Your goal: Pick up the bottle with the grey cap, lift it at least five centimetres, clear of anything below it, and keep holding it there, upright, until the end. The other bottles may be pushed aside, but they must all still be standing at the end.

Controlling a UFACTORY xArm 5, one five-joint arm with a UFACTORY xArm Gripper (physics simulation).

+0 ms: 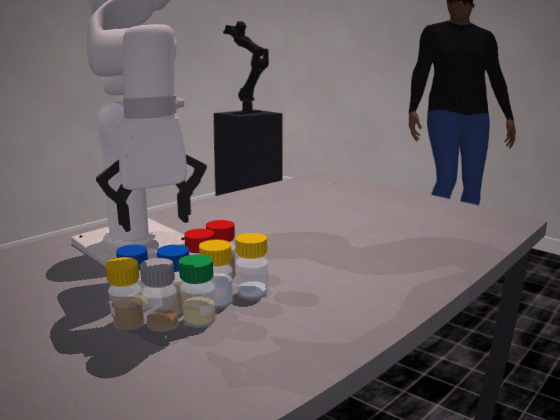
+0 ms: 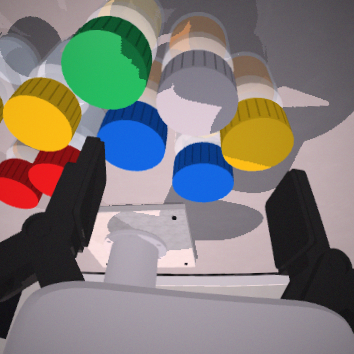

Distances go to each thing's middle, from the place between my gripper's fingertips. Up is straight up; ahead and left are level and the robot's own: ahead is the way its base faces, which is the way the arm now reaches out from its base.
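Grey-capped bottle (image 1: 160, 301): my gripper 10 mm past it, 120 mm above it. Counted from my hand: blue-capped bottle (image 2: 200, 173), 10 mm to the right, 90 mm behind, 120 mm below; dark-yellow-capped bottle (image 1: 125, 295), 40 mm behind, 50 mm to the right, 120 mm below; green-capped bottle (image 1: 197, 290), 10 mm ahead, 60 mm to the left, 120 mm below.
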